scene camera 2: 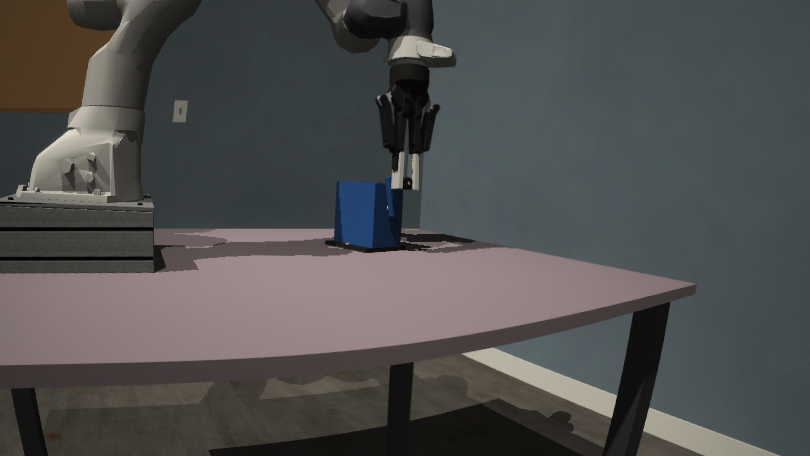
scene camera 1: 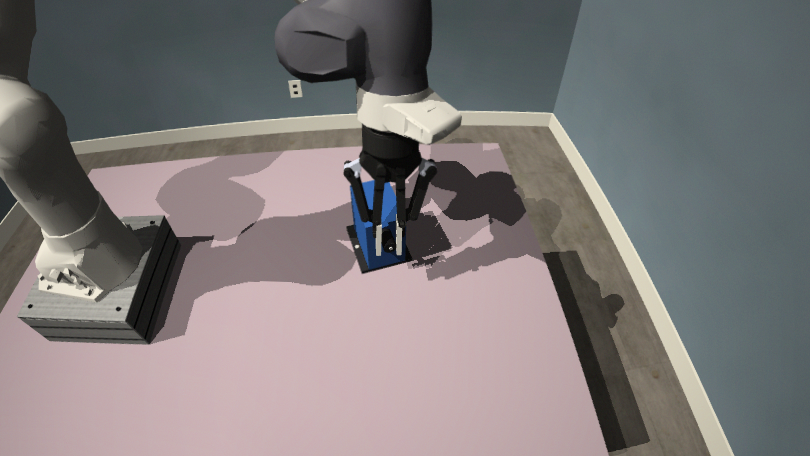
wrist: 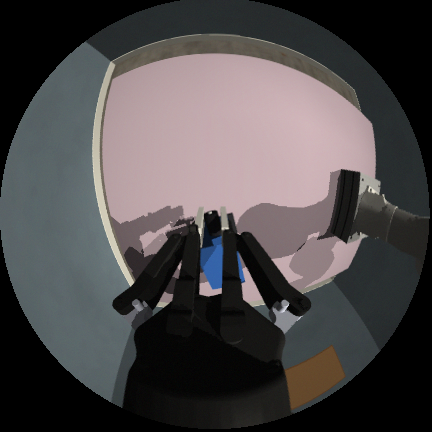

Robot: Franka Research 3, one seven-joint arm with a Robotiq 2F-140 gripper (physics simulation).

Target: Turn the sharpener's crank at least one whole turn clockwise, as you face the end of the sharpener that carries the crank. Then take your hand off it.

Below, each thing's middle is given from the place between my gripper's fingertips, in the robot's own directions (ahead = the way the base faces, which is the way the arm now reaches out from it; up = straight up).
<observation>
Now: hand 10 mm past the blue sharpener [scene camera 2: 362, 223], 90 mm to the right of it and 50 mm above it.
</observation>
